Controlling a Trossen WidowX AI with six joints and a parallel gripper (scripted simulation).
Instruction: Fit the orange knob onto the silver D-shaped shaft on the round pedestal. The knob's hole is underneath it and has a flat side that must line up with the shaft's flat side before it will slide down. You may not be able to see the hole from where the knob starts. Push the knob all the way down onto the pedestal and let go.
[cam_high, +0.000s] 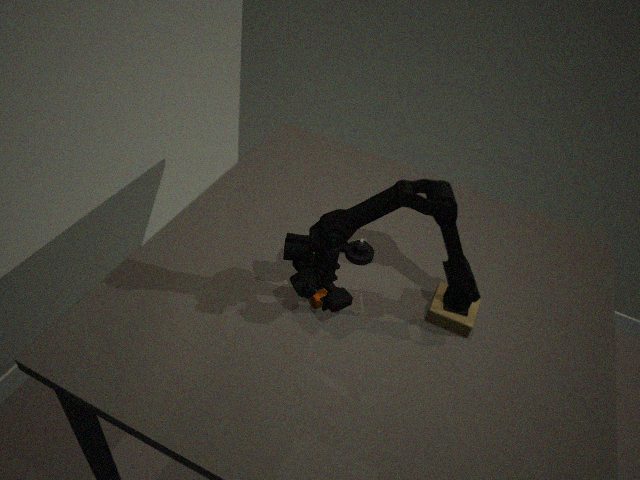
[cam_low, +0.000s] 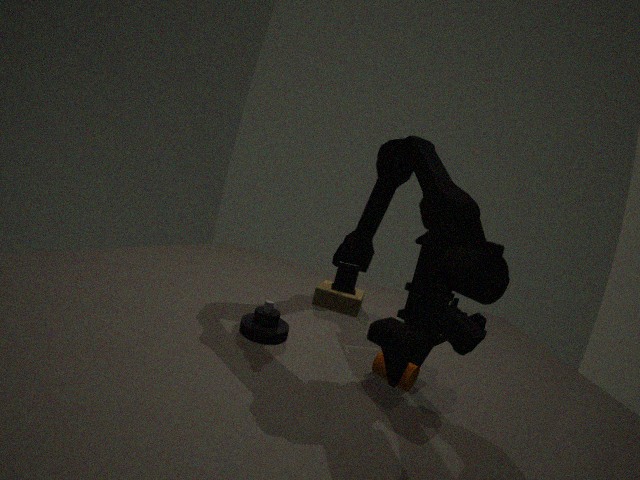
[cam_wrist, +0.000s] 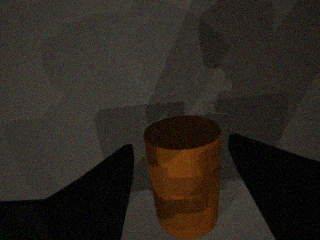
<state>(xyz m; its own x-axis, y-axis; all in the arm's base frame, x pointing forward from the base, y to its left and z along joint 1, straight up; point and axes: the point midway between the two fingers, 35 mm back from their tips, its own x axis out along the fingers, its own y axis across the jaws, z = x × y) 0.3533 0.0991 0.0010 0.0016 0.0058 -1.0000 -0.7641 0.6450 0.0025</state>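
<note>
Now: gripper tip 1 cm below the orange knob. From my gripper tip the other things lie so: round black pedestal 6 cm behind, 23 cm to the right, 2 cm above.
</note>
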